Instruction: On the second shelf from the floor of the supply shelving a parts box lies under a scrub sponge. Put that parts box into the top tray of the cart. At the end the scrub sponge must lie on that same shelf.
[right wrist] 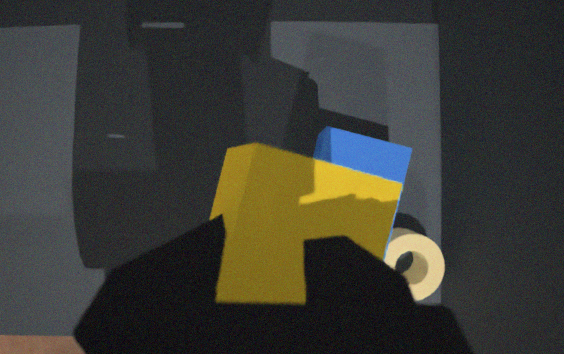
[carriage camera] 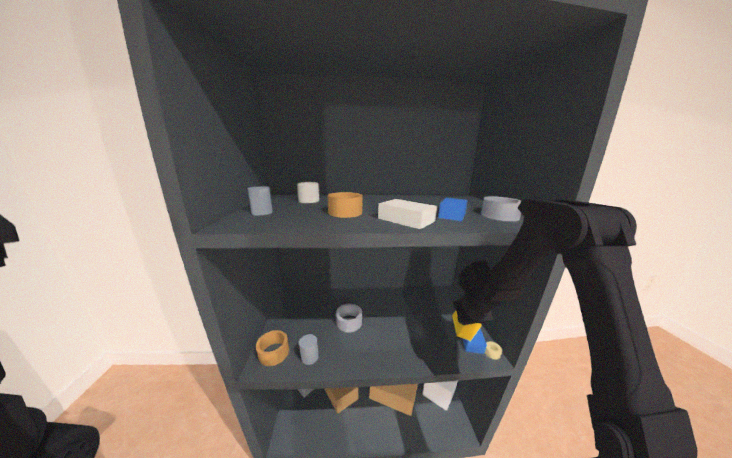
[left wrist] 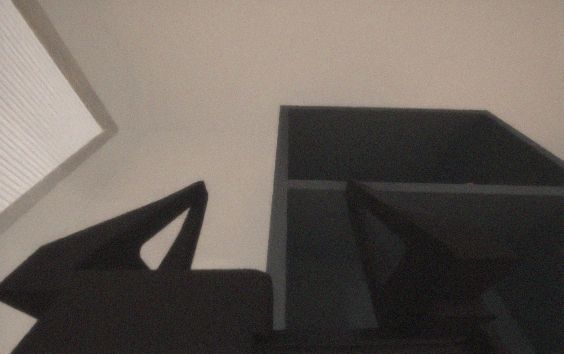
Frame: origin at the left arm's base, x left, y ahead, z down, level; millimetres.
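Where they show: left gripper, fingertip midpoint: (left wrist: 276, 186); right gripper, fingertip midpoint: (right wrist: 273, 206) (carriage camera: 461, 320).
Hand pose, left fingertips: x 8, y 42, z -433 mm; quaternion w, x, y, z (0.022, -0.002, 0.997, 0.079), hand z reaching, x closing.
Observation:
After its pixels a point has its place.
The yellow scrub sponge (carriage camera: 465, 330) @[x -675, y 387, z 80 mm] (right wrist: 270, 200) @[x -698, y 460, z 41 mm] is between the fingers of my right gripper (carriage camera: 470, 317) @[x -698, y 452, z 100 mm] (right wrist: 273, 206) @[x -698, y 452, z 100 mm], which is shut on it. The sponge is held over the blue parts box (carriage camera: 476, 343) @[x -740, y 408, z 161 mm] (right wrist: 370, 155) @[x -763, y 480, z 160 mm] and hides much of it in the right wrist view. The box lies on the second shelf (carriage camera: 377, 361) @[x -411, y 390, z 200 mm] of the supply shelving, near its right end. My left gripper (left wrist: 276, 186) @[x 8, y 42, z -433 mm] is open and empty, outside the shelving. The cart does not show.
A pale yellow ring (carriage camera: 489, 354) @[x -779, y 385, z 188 mm] (right wrist: 434, 265) @[x -817, y 401, z 175 mm] lies close to the box's right. An orange ring (carriage camera: 263, 353) @[x -63, y 384, z 151 mm], a grey cylinder (carriage camera: 308, 349) @[x -201, y 384, z 135 mm] and a lilac ring (carriage camera: 349, 325) @[x -320, y 513, z 168 mm] stand on the same shelf. The upper shelf edge (carriage camera: 345, 239) @[x -321, y 331, z -244 mm] is above my right gripper, and several objects stand on that shelf.

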